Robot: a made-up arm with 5 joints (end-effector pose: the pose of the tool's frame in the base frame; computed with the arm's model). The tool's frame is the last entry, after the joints.
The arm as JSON. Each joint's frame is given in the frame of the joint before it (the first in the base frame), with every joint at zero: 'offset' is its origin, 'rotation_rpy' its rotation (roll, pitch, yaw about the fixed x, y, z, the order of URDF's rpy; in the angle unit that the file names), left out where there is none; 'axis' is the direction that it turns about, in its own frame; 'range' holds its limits. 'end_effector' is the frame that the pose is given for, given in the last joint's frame.
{
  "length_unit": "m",
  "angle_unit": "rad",
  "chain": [
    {
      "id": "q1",
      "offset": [
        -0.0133,
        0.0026,
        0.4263
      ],
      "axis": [
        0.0,
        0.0,
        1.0
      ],
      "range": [
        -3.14,
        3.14
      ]
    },
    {
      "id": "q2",
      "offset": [
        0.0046,
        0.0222,
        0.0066
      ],
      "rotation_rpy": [
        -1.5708,
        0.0,
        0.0
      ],
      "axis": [
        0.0,
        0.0,
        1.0
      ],
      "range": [
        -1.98,
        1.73
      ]
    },
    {
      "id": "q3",
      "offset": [
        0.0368,
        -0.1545,
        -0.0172
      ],
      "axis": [
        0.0,
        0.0,
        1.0
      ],
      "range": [
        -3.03,
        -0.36
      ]
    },
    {
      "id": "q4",
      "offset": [
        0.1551,
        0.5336,
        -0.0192
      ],
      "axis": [
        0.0,
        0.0,
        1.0
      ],
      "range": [
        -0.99,
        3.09
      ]
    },
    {
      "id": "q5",
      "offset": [
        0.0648,
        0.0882,
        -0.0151
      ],
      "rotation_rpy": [
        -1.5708,
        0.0,
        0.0
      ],
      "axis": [
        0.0,
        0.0,
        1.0
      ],
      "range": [
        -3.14,
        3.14
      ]
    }
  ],
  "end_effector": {
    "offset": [
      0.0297,
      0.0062,
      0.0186
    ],
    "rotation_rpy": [
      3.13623,
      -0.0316,
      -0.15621
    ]
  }
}
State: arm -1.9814 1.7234 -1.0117 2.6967 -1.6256
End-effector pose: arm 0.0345 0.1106 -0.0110 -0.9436 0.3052 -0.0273 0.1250
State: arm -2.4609 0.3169 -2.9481 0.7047 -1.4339
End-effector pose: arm -0.2368 -0.1775 1.2171 -0.7351 0.3694 -0.2514 0.5099
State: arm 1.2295 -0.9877 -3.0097 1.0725 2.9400
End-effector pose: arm -0.1931 -0.5908 0.8931 0.9021 0.4210 -0.0605 0.0729
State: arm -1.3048 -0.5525 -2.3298 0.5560 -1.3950
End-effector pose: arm -0.0230 0.0338 1.2679 -0.9104 -0.1245 0.0340 0.3930
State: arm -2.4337 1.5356 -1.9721 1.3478 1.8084
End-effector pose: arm -0.4101 -0.2624 -0.1228 -0.1813 -0.4025 0.7959 0.4143
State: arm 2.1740 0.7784 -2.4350 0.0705 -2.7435
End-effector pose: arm -0.4367 0.6385 0.7588 0.2577 0.6762 -0.3931 0.5673
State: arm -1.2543 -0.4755 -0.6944 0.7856 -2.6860
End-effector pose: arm 0.1622 -0.5674 0.4380 -0.1825 0.0967 0.6975 0.6862
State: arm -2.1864 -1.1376 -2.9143 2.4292 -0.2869
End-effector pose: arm 0.2737 0.4549 0.8365 -0.6944 -0.1752 -0.5385 0.4441
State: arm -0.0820 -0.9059 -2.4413 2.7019 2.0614
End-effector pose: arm -0.2714 -0.0289 0.9898 0.2618 -0.1839 -0.7912 0.5212
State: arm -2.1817 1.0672 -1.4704 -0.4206 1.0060
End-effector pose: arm -0.4273 -0.4880 0.0281 -0.2330 -0.3115 -0.9196 0.0548
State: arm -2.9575 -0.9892 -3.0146 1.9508 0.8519
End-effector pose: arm 0.5199 0.1586 0.8981 0.7657 0.3649 0.5141 0.1273
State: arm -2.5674 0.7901 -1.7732 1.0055 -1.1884
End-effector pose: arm -0.6448 -0.4011 0.2401 0.0173 0.0103 -0.5737 0.8188
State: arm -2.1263 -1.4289 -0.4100 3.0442 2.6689
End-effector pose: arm -0.1733 -0.1844 0.7107 0.0978 -0.5490 0.6037 0.5698
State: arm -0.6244 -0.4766 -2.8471 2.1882 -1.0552
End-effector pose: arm -0.1389 0.0851 1.1156 -0.4331 -0.3145 0.2363 0.8110
